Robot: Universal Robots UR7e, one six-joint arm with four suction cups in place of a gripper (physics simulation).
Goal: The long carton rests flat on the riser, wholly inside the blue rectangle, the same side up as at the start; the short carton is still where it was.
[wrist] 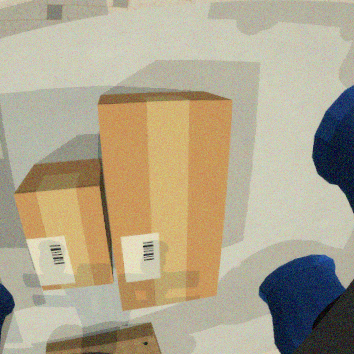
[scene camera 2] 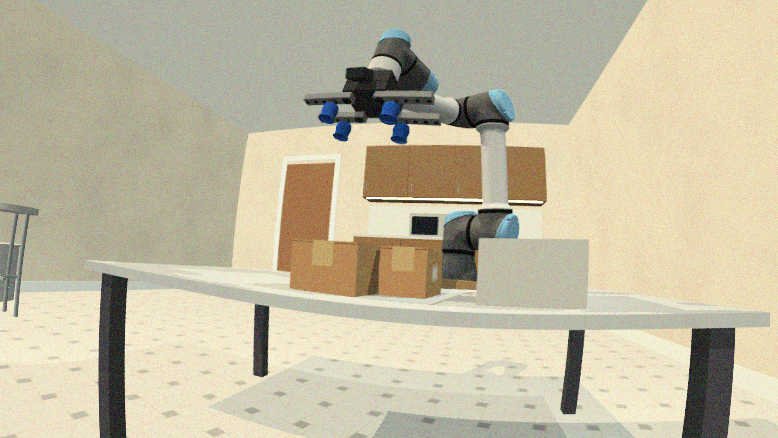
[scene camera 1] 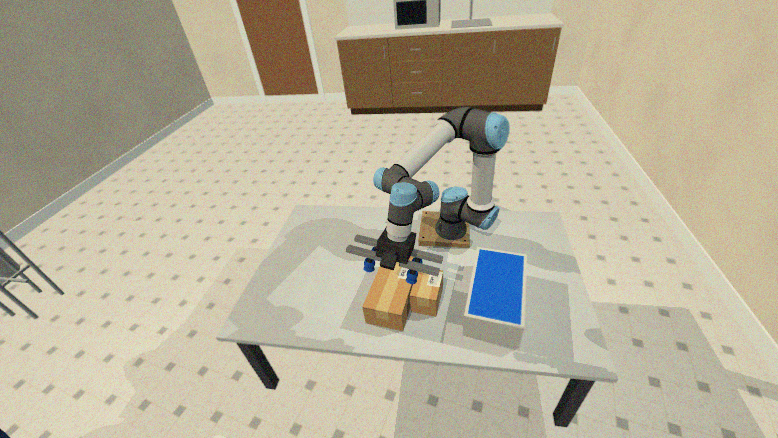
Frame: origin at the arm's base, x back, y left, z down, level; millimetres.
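Seen in the pictures: hand, its tool point: (wrist: 125,237) (scene camera 2: 362,128); arm's base, origin of its link: (scene camera 2: 455,279) (scene camera 1: 450,229).
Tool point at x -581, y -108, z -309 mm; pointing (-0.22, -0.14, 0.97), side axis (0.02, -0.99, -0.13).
Offsets run from my tool point to a thing's top centre.
The long carton @[dx +144, dy -58, dz +232 mm] (scene camera 1: 387,296) (scene camera 2: 326,274) (wrist: 167,200) lies flat on the table, with a tape strip and a barcode label on top. The short carton @[dx +159, dy +76, dz +232 mm] (scene camera 1: 426,299) (scene camera 2: 403,280) (wrist: 62,215) stands close beside it, with a narrow dark gap between them. The pale riser @[dx +201, dy +342, dz +216 mm] (scene camera 1: 492,330) (scene camera 2: 532,274) stands to the right of both in the scene views, with the bare blue rectangle @[dx +201, dy +342, dz +216 mm] (scene camera 1: 496,285) on its top. My gripper (scene camera 1: 393,263) (scene camera 2: 364,121), with four blue suction cups, is open and empty, raised above the cartons and apart from them. The riser does not show in the wrist view.
The table (scene camera 1: 544,217) (scene camera 2: 626,318) bears the cartons, the riser and my arm. My arm's base stands on a wooden plate (scene camera 1: 429,237) (wrist: 107,341) behind the cartons. A stool (scene camera 1: 19,274) stands at the left, and a kitchen counter (scene camera 1: 446,70) is far behind.
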